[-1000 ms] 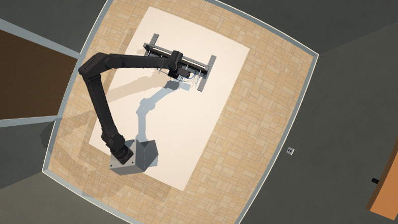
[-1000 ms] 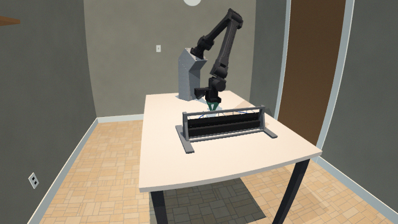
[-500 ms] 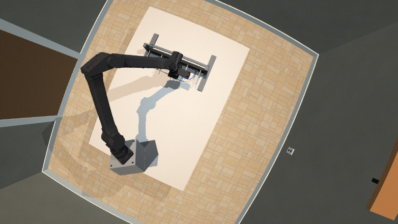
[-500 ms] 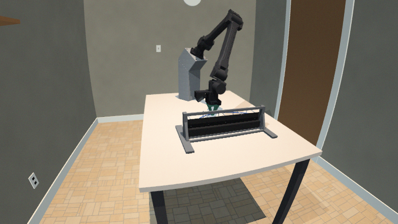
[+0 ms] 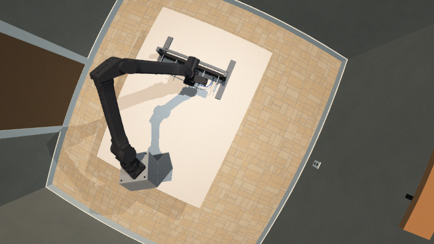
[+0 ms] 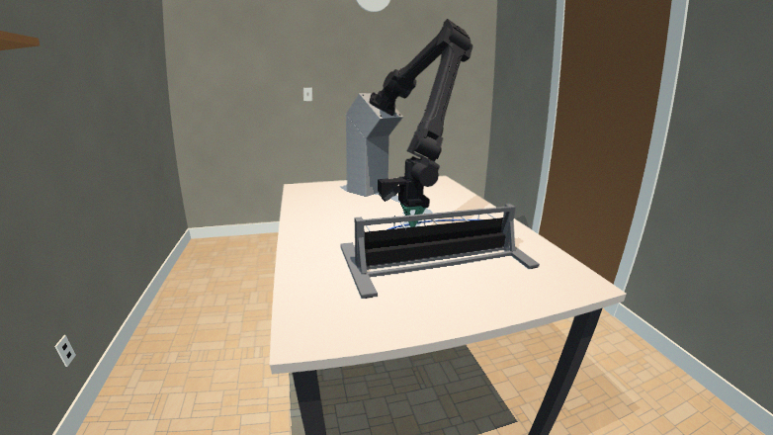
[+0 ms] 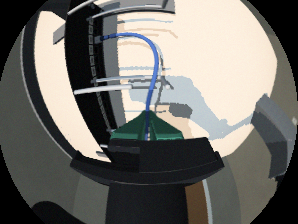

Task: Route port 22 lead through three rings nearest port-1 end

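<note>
Now: the grey rack 8 cm ahead of my hand and 8 cm to the left of it.
</note>
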